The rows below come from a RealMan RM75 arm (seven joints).
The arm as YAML. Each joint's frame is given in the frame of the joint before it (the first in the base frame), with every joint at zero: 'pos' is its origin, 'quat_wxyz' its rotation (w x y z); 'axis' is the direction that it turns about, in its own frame. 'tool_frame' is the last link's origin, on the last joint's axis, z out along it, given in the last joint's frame.
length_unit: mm
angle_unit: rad
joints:
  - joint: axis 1
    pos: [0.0, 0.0, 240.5]
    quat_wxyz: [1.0, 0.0, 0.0, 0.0]
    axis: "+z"
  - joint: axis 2
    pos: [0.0, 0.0, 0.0]
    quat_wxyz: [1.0, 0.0, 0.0, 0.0]
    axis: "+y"
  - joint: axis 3
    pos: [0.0, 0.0, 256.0]
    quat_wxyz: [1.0, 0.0, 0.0, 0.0]
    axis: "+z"
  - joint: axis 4
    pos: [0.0, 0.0, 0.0]
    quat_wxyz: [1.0, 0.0, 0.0, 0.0]
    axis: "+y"
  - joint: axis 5
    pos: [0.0, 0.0, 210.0]
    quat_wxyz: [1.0, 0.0, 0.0, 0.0]
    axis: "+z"
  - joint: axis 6
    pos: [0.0, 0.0, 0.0]
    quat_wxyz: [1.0, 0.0, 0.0, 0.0]
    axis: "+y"
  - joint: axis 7
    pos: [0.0, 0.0, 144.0]
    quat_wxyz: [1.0, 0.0, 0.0, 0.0]
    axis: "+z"
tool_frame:
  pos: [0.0, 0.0, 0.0]
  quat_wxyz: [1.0, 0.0, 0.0, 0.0]
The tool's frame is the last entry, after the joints.
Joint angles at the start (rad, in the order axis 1, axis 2, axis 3, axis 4, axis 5, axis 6, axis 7):
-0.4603 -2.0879 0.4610 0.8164 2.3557 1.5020 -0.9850
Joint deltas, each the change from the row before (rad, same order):
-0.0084 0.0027 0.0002 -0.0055 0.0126 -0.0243 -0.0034
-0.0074 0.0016 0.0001 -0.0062 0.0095 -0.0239 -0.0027
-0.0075 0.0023 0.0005 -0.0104 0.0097 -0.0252 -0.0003
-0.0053 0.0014 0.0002 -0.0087 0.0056 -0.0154 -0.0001
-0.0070 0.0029 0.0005 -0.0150 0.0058 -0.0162 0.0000
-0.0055 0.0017 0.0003 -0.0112 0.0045 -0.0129 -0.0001
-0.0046 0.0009 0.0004 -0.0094 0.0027 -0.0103 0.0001
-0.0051 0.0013 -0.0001 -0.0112 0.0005 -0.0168 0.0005
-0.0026 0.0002 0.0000 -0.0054 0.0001 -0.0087 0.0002
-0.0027 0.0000 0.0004 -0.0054 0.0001 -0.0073 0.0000
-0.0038 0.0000 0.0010 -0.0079 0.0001 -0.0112 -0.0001
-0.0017 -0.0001 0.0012 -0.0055 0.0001 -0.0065 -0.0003
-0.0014 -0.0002 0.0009 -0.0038 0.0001 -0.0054 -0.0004
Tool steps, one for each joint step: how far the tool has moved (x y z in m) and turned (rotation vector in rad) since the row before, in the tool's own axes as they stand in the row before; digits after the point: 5 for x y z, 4 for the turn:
-0.00118 -0.00376 0.00129 0.0102 -0.0202 0.0025
-0.00100 -0.00326 0.00159 0.0108 -0.0167 0.0013
-0.00137 -0.00281 0.00203 0.0092 -0.0167 0.0018
-0.00066 -0.00145 0.00171 0.0043 -0.0089 0.0002
-0.00065 -0.00115 0.00244 0.0011 -0.0078 -0.0014
-0.00038 -0.00083 0.00202 0.0011 -0.0060 -0.0010
-0.00006 -0.00051 0.00188 0.0006 -0.0036 -0.0009
-0.00030 -0.00136 0.00204 0.0065 -0.0048 -0.0018
-0.00005 -0.00061 0.00116 0.0034 -0.0022 -0.0010
0.00015 -0.00036 0.00128 0.0018 -0.0014 -0.0009
0.00016 -0.00052 0.00188 0.0028 -0.0025 -0.0013
-0.00010 0.00010 0.00124 0.0005 -0.0016 -0.0016
-0.00004 -0.00004 0.00094 0.0009 -0.0015 -0.0011

